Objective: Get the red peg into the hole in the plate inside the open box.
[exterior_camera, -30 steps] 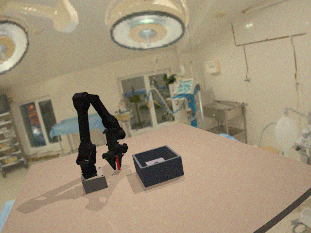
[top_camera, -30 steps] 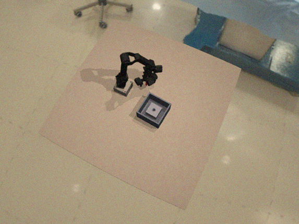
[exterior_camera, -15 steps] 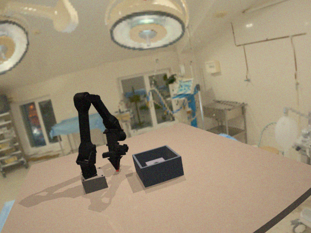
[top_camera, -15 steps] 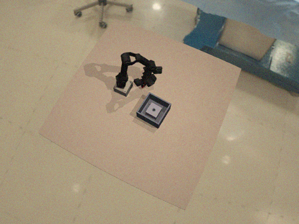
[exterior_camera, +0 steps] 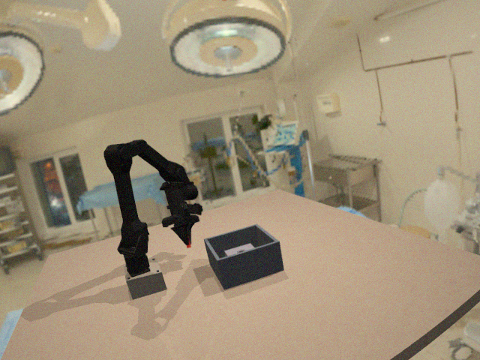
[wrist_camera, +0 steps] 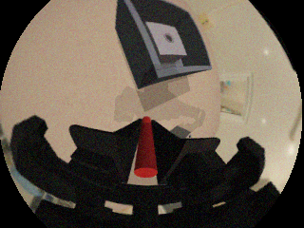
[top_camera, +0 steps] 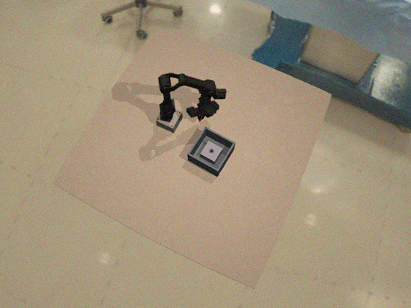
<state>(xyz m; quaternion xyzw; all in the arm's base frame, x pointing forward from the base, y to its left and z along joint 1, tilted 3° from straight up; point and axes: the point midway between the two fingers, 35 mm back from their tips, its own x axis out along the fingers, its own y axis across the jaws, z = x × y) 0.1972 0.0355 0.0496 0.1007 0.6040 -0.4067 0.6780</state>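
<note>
My gripper tip is now 160 mm to the left of the light grey plate, 110 mm short of it and 30 mm above it. Also, from my gripper tip: red peg (30 mm above, 10 mm to the left); then dark box (160 mm to the right, 110 mm ahead, 50 mm below).
</note>
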